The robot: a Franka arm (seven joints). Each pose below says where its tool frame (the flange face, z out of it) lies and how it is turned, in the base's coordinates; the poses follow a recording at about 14 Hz.
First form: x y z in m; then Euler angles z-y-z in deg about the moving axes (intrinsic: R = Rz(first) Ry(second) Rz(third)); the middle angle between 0 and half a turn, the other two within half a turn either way.
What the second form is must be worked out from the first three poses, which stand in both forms.
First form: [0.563, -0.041, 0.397, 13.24, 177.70, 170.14]
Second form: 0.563, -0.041, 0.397; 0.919, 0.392, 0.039; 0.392, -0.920, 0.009; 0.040, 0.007, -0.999
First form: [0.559, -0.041, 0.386, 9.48, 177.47, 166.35]
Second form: 0.559, -0.041, 0.386; 0.919, 0.393, 0.044; 0.393, -0.920, 0.007; 0.043, 0.010, -0.999
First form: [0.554, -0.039, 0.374, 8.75, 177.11, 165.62]
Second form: 0.554, -0.039, 0.374; 0.918, 0.393, 0.050; 0.393, -0.920, 0.008; 0.049, 0.013, -0.999
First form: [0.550, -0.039, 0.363, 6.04, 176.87, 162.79]
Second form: 0.550, -0.039, 0.363; 0.917, 0.394, 0.054; 0.395, -0.919, 0.006; 0.052, 0.016, -0.999
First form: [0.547, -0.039, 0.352, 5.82, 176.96, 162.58]
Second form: 0.547, -0.039, 0.352; 0.918, 0.394, 0.053; 0.394, -0.919, 0.005; 0.051, 0.016, -0.999
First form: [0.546, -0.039, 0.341, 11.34, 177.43, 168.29]
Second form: 0.546, -0.039, 0.341; 0.919, 0.391, 0.044; 0.391, -0.920, 0.009; 0.044, 0.009, -0.999
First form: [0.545, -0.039, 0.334, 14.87, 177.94, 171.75]
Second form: 0.545, -0.039, 0.334; 0.919, 0.393, 0.035; 0.392, -0.920, 0.009; 0.036, 0.005, -0.999
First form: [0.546, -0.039, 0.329, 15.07, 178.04, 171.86]
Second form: 0.546, -0.039, 0.329; 0.919, 0.394, 0.033; 0.394, -0.919, 0.009; 0.034, 0.005, -0.999
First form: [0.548, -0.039, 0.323, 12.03, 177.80, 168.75]
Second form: 0.548, -0.039, 0.323; 0.918, 0.395, 0.038; 0.395, -0.919, 0.008; 0.038, 0.007, -0.999
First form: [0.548, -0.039, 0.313, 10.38, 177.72, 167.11]
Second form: 0.548, -0.039, 0.313; 0.918, 0.395, 0.039; 0.395, -0.919, 0.007; 0.039, 0.009, -0.999
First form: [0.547, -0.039, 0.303, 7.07, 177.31, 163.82]
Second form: 0.547, -0.039, 0.303; 0.918, 0.394, 0.047; 0.395, -0.919, 0.006; 0.045, 0.013, -0.999
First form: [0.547, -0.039, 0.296, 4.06, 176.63, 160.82]
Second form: 0.547, -0.039, 0.296; 0.917, 0.394, 0.059; 0.394, -0.919, 0.004; 0.056, 0.019, -0.998
